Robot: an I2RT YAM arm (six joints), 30 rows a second.
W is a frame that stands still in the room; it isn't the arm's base.
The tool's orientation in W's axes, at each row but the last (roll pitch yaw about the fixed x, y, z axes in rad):
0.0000 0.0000 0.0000
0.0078 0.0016 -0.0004
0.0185 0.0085 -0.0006
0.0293 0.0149 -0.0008
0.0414 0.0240 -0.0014
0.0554 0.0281 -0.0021
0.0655 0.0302 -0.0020
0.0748 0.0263 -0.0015
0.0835 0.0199 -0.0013
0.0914 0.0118 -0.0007
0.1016 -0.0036 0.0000
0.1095 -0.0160 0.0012
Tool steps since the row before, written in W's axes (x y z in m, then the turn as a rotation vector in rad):
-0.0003 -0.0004 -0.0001 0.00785 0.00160 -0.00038
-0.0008 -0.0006 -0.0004 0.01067 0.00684 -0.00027
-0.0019 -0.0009 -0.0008 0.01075 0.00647 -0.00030
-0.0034 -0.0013 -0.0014 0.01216 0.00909 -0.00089
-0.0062 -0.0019 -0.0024 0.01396 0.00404 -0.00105
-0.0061 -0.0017 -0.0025 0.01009 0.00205 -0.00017
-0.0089 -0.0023 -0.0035 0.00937 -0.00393 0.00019
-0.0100 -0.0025 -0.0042 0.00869 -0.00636 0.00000
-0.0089 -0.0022 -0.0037 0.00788 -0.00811 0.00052
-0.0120 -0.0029 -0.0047 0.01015 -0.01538 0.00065
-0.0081 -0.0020 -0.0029 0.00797 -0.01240 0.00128
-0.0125 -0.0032 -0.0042 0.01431 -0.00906 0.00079
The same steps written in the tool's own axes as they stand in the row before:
-0.0003 -0.0004 -0.0001 0.00785 0.00160 -0.00038
-0.0008 -0.0006 -0.0004 0.01067 0.00684 -0.00031
-0.0019 -0.0009 -0.0008 0.01075 0.00647 -0.00033
-0.0034 -0.0013 -0.0014 0.01216 0.00908 -0.00098
-0.0061 -0.0020 -0.0025 0.01398 0.00403 -0.00088
-0.0060 -0.0019 -0.0026 0.01009 0.00207 0.00000
-0.0088 -0.0026 -0.0036 0.00937 -0.00387 0.00073
-0.0099 -0.0028 -0.0043 0.00870 -0.00631 0.00070
-0.0088 -0.0025 -0.0037 0.00788 -0.00802 0.00135
-0.0119 -0.0033 -0.0046 0.01015 -0.01524 0.00217
-0.0081 -0.0023 -0.0027 0.00797 -0.01221 0.00250
-0.0126 -0.0036 -0.0036 0.01431 -0.00896 0.00155

